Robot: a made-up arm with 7 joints.
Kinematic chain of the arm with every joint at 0, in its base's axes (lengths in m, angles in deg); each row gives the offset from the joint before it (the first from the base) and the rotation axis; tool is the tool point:
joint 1: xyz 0 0 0.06 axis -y
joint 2: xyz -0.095 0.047 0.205 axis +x
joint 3: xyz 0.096 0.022 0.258 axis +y
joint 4: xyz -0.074 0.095 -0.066 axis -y
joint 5: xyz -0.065 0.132 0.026 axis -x
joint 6: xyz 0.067 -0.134 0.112 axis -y
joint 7: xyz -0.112 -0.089 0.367 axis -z
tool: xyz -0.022 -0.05 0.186
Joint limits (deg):
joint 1: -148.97..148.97
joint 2: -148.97..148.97
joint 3: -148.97..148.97
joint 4: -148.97..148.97
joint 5: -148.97..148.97
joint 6: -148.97..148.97
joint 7: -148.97..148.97
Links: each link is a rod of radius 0.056 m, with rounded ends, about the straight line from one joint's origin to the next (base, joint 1, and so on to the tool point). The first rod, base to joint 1, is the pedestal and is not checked.
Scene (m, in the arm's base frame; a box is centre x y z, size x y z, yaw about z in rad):
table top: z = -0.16
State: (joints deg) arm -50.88 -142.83 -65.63 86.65 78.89 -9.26 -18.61
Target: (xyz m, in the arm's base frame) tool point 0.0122 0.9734 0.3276
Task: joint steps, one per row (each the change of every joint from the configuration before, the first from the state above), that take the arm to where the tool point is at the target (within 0.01 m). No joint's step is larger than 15 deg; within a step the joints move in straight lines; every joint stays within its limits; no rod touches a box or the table.
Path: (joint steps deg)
1: -4.88 14.45 9.06 -9.79 -5.62 -10.96 -1.02
2: -4.88 14.45 9.06 -9.78 -5.61 -10.95 -1.03
3: -4.88 14.45 9.06 -9.79 -5.62 -10.96 -1.02
4: -4.87 14.45 9.06 -9.78 -5.61 -10.96 -1.02
5: -4.88 14.45 9.06 -9.79 -5.62 -10.95 -1.02

